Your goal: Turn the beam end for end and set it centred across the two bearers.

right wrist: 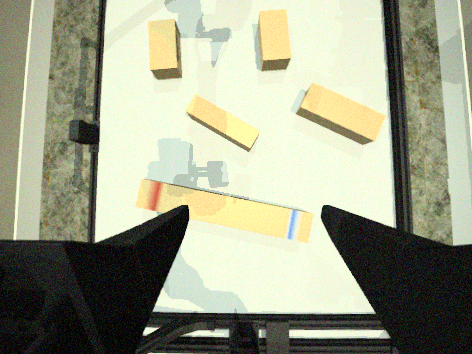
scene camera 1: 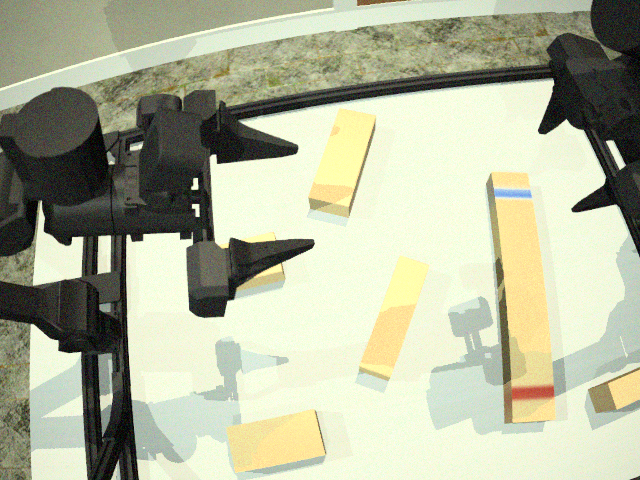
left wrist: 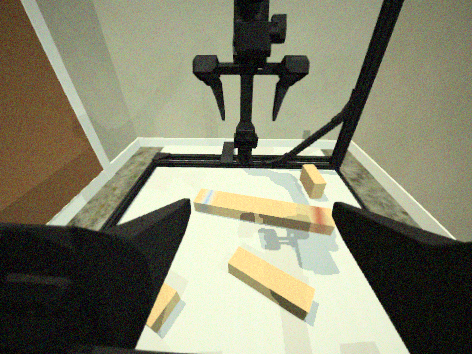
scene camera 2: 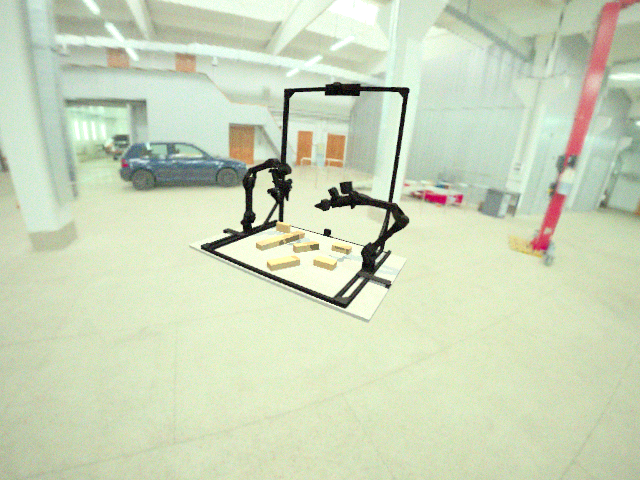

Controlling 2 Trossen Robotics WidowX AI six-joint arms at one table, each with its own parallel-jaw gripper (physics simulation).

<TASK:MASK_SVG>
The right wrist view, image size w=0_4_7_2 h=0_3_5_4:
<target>my right gripper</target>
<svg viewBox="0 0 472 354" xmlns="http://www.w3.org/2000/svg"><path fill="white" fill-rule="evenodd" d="M322 206L320 217L329 238L400 354L472 354L472 244L447 245L331 205ZM189 206L180 205L96 243L61 240L0 239L0 354L135 354L184 239L190 219Z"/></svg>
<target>beam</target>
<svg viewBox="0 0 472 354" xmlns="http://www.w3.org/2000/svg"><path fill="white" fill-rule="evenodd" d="M141 179L135 207L165 213L180 205L188 205L190 219L305 243L309 241L313 214L310 212L151 179Z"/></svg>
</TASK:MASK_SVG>
